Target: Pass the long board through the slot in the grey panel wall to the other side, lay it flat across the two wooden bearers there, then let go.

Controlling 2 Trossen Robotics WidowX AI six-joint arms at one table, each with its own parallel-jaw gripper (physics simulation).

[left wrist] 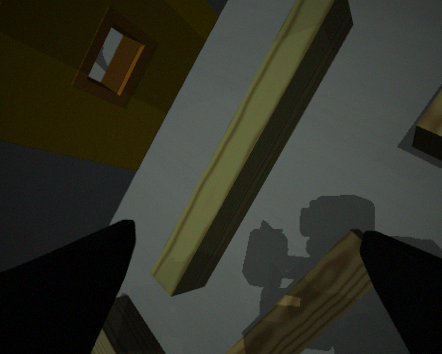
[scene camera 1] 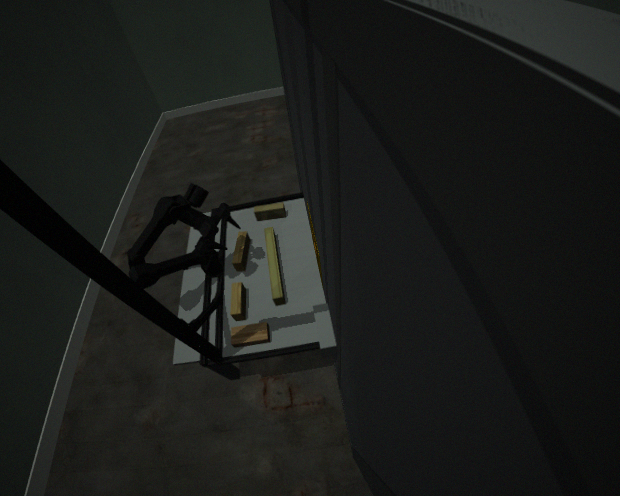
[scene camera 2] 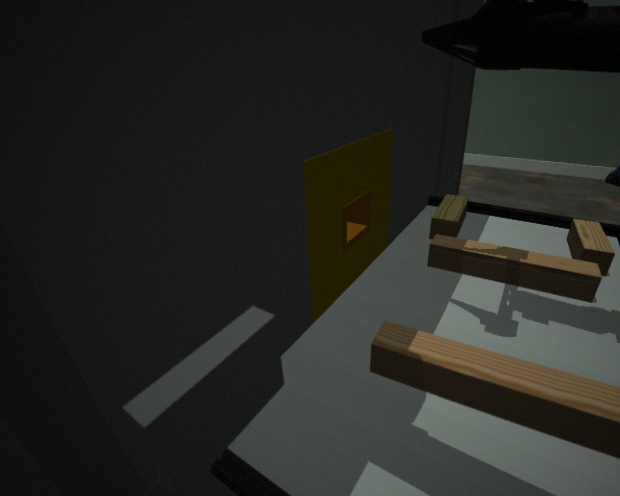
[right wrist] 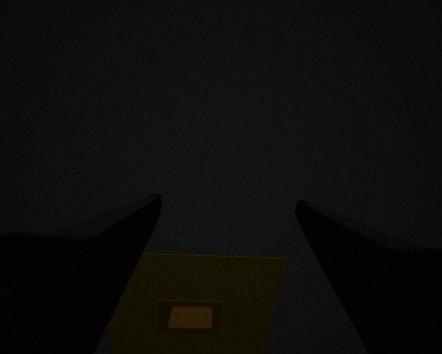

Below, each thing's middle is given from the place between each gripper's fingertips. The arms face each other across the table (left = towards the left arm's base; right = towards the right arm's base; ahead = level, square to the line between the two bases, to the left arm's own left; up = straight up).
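Labels:
My left hand is 3 cm past the slot (left wrist: 135, 47), 31 cm to the left of it and 9 cm above it.
Counted from my right hand, the slot is 11 cm to the left of it and 4 cm behind it, and it is also 24 cm below that hand.

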